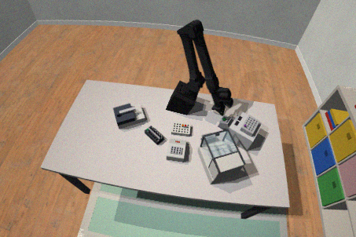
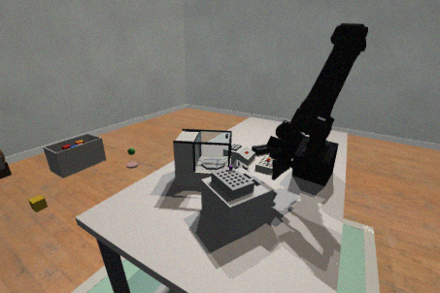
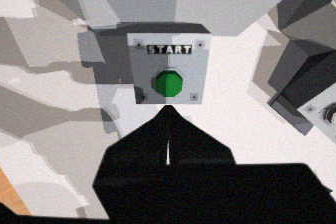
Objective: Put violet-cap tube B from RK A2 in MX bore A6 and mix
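Right now the green start key is 30 mm to the left of my hand, 30 mm below it and 10 mm ahead of it. The rest, counted from my hand: mixer block 190 mm to the left, 70 mm ahead, 50 mm above; tube B 150 mm to the left, 100 mm ahead, 50 mm above; print key 170 mm ahead, 60 mm to the right, 30 mm below.
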